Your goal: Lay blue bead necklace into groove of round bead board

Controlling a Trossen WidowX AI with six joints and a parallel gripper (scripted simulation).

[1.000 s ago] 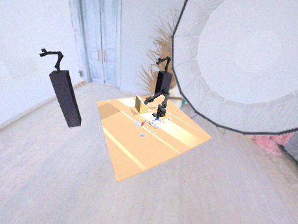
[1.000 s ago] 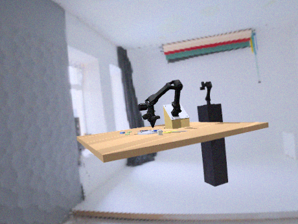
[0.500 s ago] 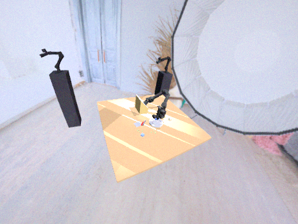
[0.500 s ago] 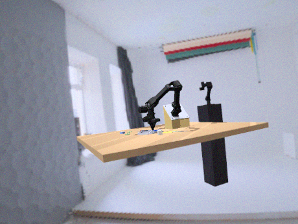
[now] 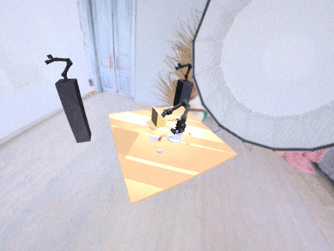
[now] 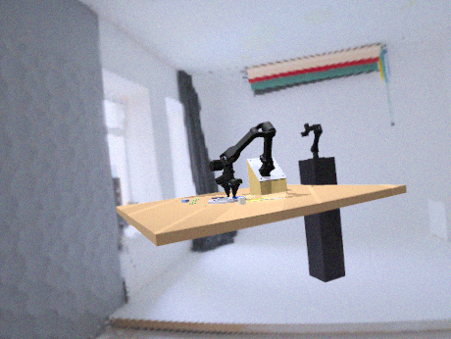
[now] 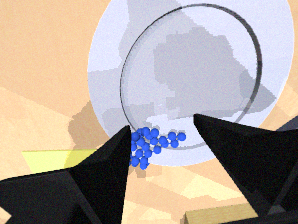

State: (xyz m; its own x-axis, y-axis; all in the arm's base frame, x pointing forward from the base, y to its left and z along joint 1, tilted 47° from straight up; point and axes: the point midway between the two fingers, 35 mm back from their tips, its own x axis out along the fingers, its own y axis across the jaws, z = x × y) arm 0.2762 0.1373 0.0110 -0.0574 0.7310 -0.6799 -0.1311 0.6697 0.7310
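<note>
The round bead board lies 30 mm to the right of my gripper tip, 30 mm ahead of it and 10 mm below it. Round my gripper tip: yellow flat piece: 130 mm to the left, 100 mm behind, 20 mm below; red-and-grey object: 210 mm to the right, 20 mm below; white cylinder: 200 mm to the left, 30 mm ahead.
</note>
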